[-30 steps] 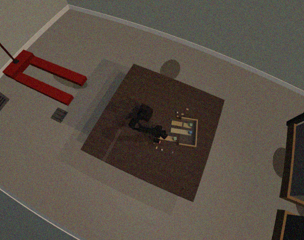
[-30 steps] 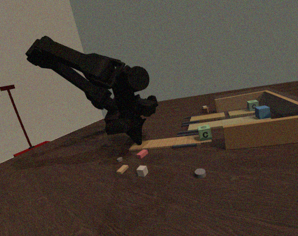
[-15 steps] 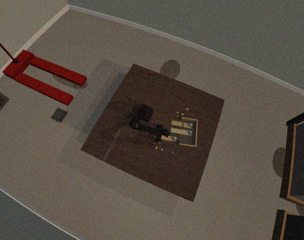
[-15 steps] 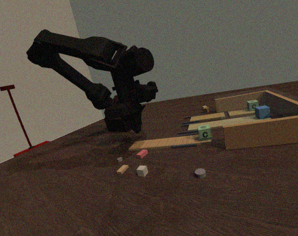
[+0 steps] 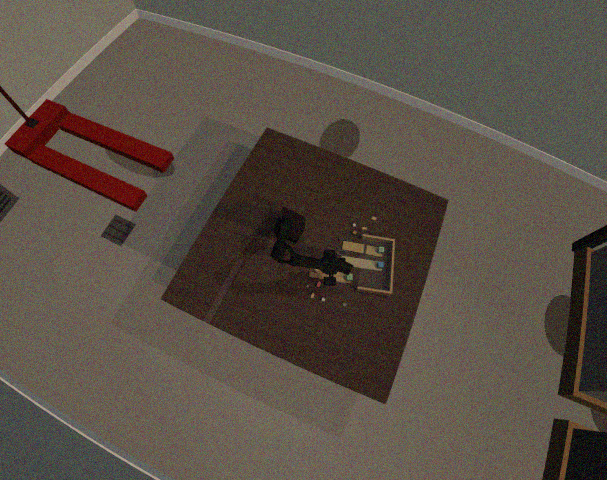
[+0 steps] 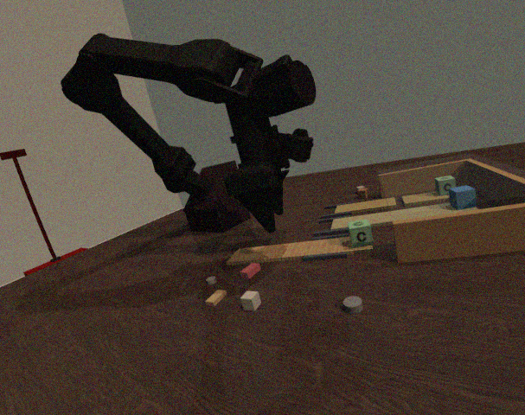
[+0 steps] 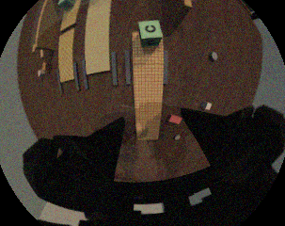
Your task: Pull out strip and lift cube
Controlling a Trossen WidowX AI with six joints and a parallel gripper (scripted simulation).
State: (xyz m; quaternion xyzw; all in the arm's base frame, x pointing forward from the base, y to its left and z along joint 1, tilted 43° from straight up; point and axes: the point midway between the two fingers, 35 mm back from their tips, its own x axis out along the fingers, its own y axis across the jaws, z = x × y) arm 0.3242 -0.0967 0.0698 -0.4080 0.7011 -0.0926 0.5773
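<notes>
Right now the strip is 2 cm ahead of my gripper tip, 1 cm to the left of it and 5 cm below it. Also, from my gripper tip: grey disc: 16 cm ahead, 10 cm to the right, 5 cm below; then pink block: 1 cm behind, 7 cm to the right, 5 cm below.
</notes>
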